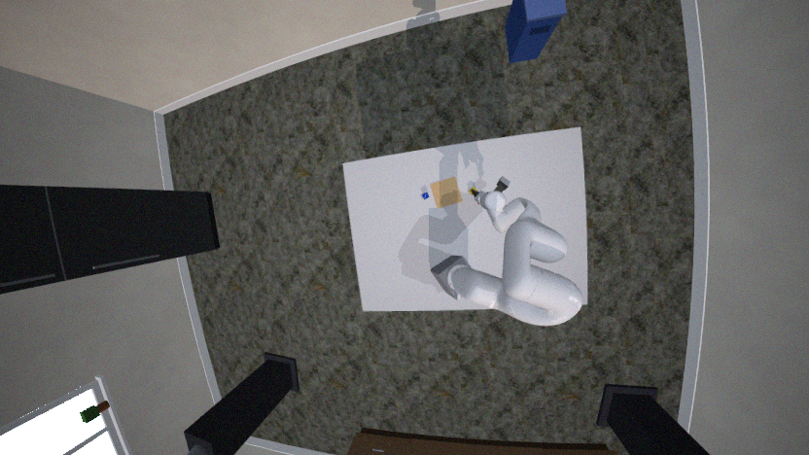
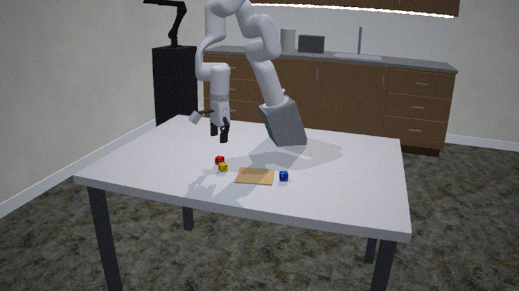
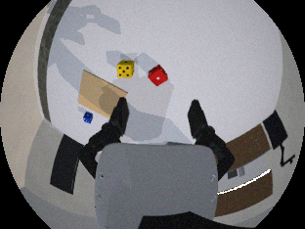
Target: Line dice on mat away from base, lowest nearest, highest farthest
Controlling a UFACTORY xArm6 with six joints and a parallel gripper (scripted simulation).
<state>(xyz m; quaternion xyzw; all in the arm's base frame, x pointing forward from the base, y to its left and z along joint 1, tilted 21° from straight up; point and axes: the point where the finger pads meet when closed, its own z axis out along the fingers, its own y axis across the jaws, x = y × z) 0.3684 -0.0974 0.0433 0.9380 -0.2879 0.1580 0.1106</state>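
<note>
Right now the red die is 10 cm below my hand. Also, from my hand: yellow die (5 cm ahead, 5 cm to the left, 10 cm below); blue die (3 cm ahead, 29 cm to the left, 10 cm below); tan mat (4 cm ahead, 18 cm to the left, 12 cm below).
</note>
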